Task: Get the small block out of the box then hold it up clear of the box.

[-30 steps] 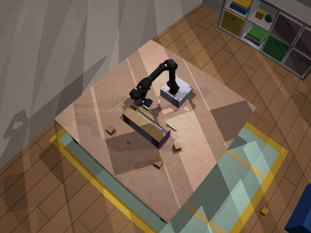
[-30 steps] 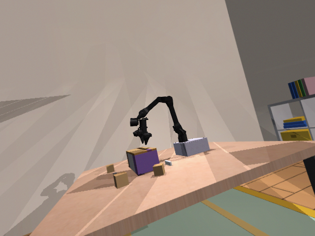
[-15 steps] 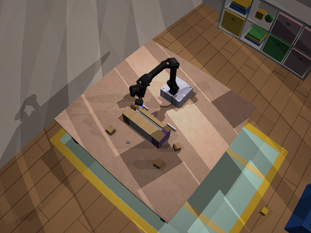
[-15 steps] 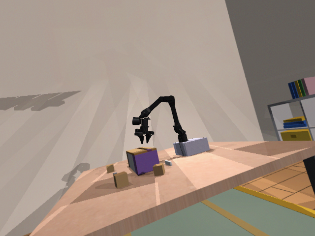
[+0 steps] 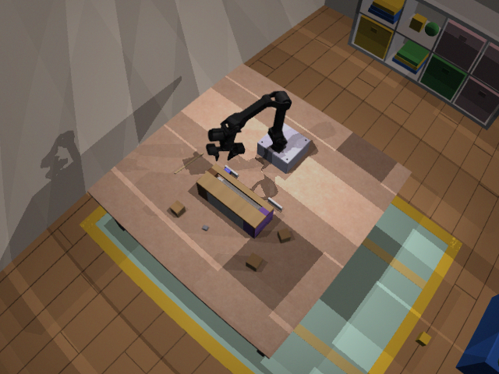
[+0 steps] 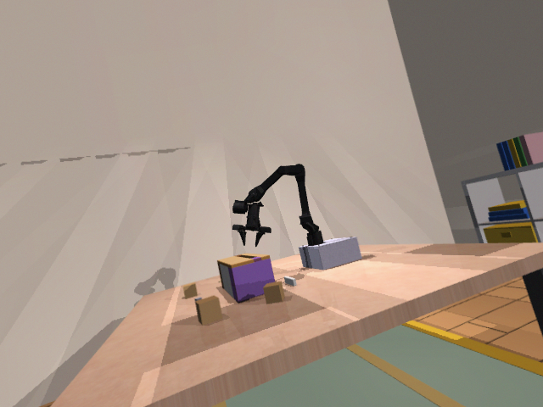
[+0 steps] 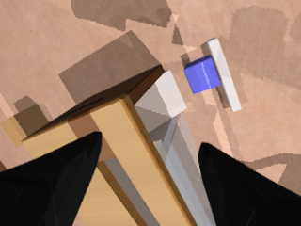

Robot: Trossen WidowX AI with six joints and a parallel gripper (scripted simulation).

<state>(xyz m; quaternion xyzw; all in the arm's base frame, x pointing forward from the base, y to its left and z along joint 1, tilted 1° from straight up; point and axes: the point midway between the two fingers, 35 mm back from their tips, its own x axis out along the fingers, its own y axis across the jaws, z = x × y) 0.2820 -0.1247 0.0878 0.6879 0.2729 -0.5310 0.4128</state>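
My gripper tip is now 14 cm above the blue block and 3 cm past it. Also, from my gripper tip: thin stick: 20 cm to the right, 15 cm below, 7 cm ahead; grey piece: 28 cm ahead, 15 cm to the left, 15 cm below; tan-topped box: 16 cm to the left, 10 cm below, 5 cm ahead.
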